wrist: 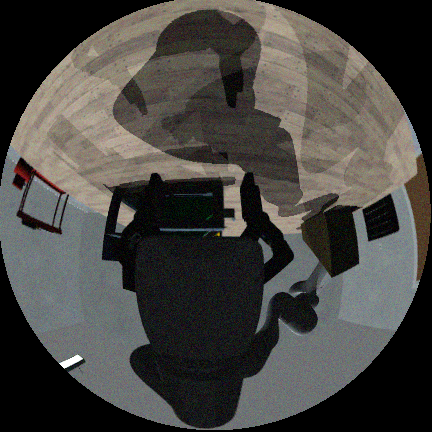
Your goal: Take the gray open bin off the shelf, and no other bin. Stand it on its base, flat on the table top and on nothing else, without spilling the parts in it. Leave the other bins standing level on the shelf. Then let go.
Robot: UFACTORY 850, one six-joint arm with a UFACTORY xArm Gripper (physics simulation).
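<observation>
My gripper (201, 178) is open, with its two dark fingers wide apart and nothing between them. Beyond the fingers stands the dark shelf (114, 215), seen small and in shadow at middle left. A very dark green bin (187, 211) shows in it, partly behind the left finger, and a bit of yellow shows just below it. The gray open bin cannot be made out in this view. The wooden table top (330, 105) fills the upper part, with a large shadow of the arm across it.
A red frame (22, 202) stands at the far left. An olive-brown box (342, 240) is at the right, with a black slatted panel (381, 218) beyond it. Part of the arm (298, 314) curves below the box. A brown surface (422, 215) shows at the right edge.
</observation>
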